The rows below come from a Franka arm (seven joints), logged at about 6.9 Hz.
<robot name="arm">
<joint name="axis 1" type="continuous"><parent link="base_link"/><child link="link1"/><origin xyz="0 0 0.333"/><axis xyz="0 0 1"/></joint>
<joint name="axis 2" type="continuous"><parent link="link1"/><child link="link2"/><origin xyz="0 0 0"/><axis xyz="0 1 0"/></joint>
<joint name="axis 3" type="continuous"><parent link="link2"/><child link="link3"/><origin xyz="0 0 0.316"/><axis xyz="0 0 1"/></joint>
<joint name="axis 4" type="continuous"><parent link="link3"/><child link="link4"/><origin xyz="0.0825 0 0"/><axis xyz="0 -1 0"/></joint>
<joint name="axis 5" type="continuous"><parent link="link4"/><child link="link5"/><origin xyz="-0.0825 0 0.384"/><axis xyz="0 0 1"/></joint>
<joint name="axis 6" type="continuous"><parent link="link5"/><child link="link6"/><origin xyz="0 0 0"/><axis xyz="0 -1 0"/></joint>
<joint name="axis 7" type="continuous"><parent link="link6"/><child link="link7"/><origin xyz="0.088 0 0"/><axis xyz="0 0 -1"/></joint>
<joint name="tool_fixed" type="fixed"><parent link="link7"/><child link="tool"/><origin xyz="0 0 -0.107" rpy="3.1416 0 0"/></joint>
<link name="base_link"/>
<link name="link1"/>
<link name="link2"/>
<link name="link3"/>
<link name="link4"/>
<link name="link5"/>
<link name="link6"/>
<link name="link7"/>
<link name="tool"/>
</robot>
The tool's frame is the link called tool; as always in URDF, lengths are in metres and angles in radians. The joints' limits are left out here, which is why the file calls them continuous.
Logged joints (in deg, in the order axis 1, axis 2, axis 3, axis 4, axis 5, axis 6, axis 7), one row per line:
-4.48, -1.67, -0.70, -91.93, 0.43, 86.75, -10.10
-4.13, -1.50, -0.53, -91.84, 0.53, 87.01, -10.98
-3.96, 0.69, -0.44, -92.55, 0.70, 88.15, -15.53
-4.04, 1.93, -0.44, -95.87, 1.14, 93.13, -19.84
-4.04, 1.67, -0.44, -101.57, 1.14, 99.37, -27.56
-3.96, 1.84, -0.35, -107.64, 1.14, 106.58, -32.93
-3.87, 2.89, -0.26, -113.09, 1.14, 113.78, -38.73
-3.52, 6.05, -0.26, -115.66, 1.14, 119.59, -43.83
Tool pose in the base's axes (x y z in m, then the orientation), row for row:
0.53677, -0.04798, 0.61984, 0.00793, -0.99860, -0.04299, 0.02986
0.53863, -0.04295, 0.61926, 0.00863, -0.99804, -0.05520, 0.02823
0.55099, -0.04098, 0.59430, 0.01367, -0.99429, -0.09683, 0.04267
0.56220, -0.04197, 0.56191, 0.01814, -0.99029, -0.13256, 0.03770
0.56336, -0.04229, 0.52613, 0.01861, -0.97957, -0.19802, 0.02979
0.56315, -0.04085, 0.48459, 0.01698, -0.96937, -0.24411, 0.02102
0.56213, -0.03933, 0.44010, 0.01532, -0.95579, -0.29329, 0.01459
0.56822, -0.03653, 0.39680, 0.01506, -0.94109, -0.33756, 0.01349
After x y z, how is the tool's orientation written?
As a quaternion, w x y z.
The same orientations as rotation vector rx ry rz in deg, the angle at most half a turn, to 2 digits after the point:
-178.85, -7.70, 5.35
-178.67, -9.88, 5.05
-177.43, -17.28, 7.61
-176.22, -23.59, 6.71
-174.26, -35.23, 5.30
-172.63, -43.47, 3.74
-170.38, -52.28, 2.60
-167.79, -60.18, 2.41

